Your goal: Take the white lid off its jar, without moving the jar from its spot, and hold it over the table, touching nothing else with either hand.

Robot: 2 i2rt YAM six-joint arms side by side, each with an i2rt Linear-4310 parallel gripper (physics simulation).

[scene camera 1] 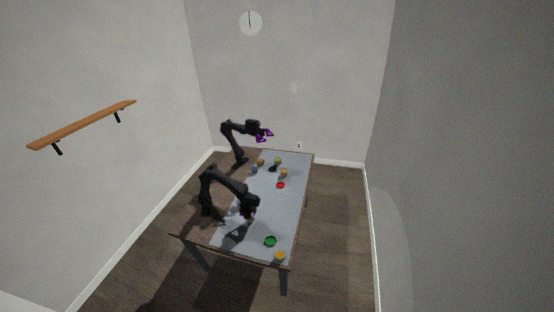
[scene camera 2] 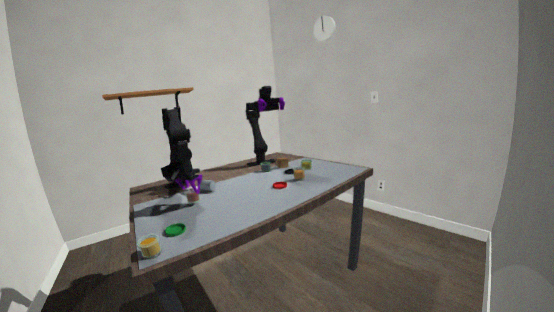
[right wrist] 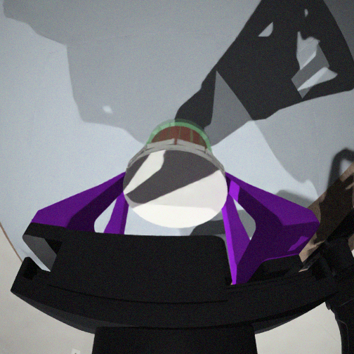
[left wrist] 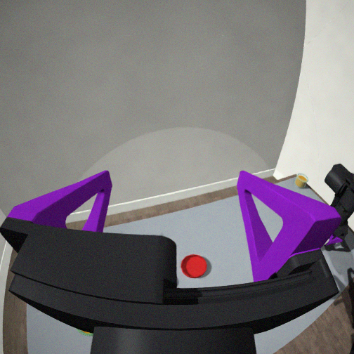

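Where they show: left gripper, fingertip midpoint: (scene camera 1: 270,137) (scene camera 2: 275,104); right gripper, fingertip midpoint: (scene camera 2: 192,193); left arm's base at its link origin: (scene camera 1: 240,163); right arm's base at its link origin: (scene camera 1: 206,206).
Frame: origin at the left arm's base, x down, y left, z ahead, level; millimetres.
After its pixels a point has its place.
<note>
The white lid (right wrist: 175,200) sits on its jar (right wrist: 179,134) (scene camera 2: 193,197) @(x -42, y -455, z 546 mm), which has greenish glass and red-brown contents. My right gripper (right wrist: 174,178) (scene camera 2: 192,186) @(x -52, y -457, z 517 mm) (scene camera 1: 248,214) @(x -52, y -457, z 517 mm) is shut on the lid, one purple finger on each side of it. Lid and jar stand in line below the gripper, and I see no gap between them. I cannot tell whether the jar's base touches the table. In scene camera 1 the arm hides most of the jar. My left gripper (scene camera 1: 265,136) @(x -395, y 1, z 392 mm) (scene camera 2: 272,104) @(x -395, y 1, z 392 mm) (left wrist: 174,177) is wide open and empty, high above the table's far end.
A grey cylinder (scene camera 2: 207,186) @(x -34, y -391, z 409 mm) lies beside the held jar. A green lid (scene camera 1: 270,241) @(x -3, y -526, z 734 mm) (scene camera 2: 175,230) @(x -3, y -523, z 732 mm) and a yellow-orange jar (scene camera 1: 280,255) @(x -40, y -587, z 851 mm) (scene camera 2: 149,247) @(x -40, y -575, z 872 mm) are near the table's near corner. A red lid (scene camera 1: 280,185) @(x -3, y -55, z 506 mm) (left wrist: 194,266), an orange jar (scene camera 1: 283,172) @(x -55, y 48, z 472 mm) and a black lid (scene camera 2: 289,171) @(x -4, y 83, z 312 mm) are farther along.
</note>
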